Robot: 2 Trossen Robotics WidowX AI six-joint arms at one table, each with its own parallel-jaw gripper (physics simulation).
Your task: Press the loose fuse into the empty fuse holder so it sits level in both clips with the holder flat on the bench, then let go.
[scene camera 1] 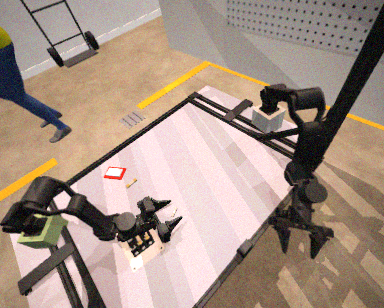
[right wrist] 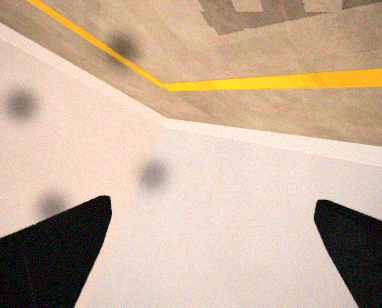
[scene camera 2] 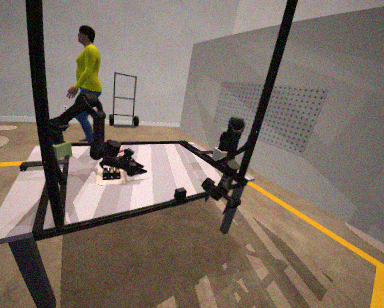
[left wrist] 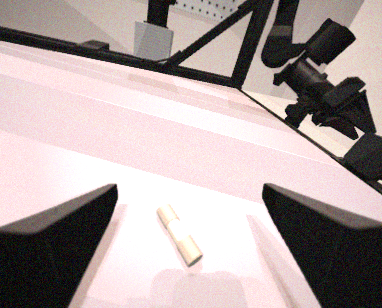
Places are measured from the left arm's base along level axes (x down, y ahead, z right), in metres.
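Where they show: left gripper, fingertip midpoint: [scene camera 1: 176,208] [scene camera 2: 145,169] [left wrist: 191,190]; right gripper, fingertip midpoint: [scene camera 1: 298,256] [right wrist: 212,207] [scene camera 2: 214,207]; left arm's base, origin of the base link: [scene camera 1: 36,227] [scene camera 2: 56,142]; right arm's base, origin of the base link: [scene camera 1: 269,109] [scene camera 2: 223,149] [left wrist: 156,25].
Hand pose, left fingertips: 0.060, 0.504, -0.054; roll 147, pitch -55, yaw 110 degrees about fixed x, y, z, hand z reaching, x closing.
Note:
Things, the pixels of their top centre, and the offset from my left fingertips, as dx, dy, dz. "*": a spot on its surface instead.
- loose fuse, middle of its top: [left wrist: 179,227] +0.017, -0.014, +0.005
- fuse holder, middle of its top: [scene camera 1: 135,236] [scene camera 2: 110,169] -0.008, -0.143, +0.097
- red-edged white card, middle of its top: [scene camera 1: 114,171] +0.014, -0.305, -0.209
- small yellowish piece, middle of its top: [scene camera 1: 131,182] +0.013, -0.211, -0.145
- small black block, surface spot: [scene camera 1: 245,248] [scene camera 2: 180,190] * -0.027, +0.225, +0.159
The loose fuse [left wrist: 180,236] is a small cream cylinder with tan ends, lying on the bench between and below the left fingertips. My left gripper [scene camera 1: 175,210] [left wrist: 191,190] is open and low over the bench, with nothing between its fingers. The fuse holder [scene camera 1: 142,249] [scene camera 2: 111,175] is a cream plate with black clip blocks, flat on the bench beside the left gripper; the arm partly covers it in scene camera 1. Tan fuse-like pieces show in its clips; which slot is empty is unclear. My right gripper [scene camera 1: 299,254] [right wrist: 212,207] is open and empty, beyond the bench's front edge.
A red-edged white card [scene camera 1: 115,173] lies farther back on the bench, with a small yellowish piece [scene camera 1: 131,183] beside it. Black rails border the bench, with a small black block [scene camera 1: 245,248] [scene camera 2: 180,193] on the front rail. A black post [scene camera 1: 356,75] rises at the right.

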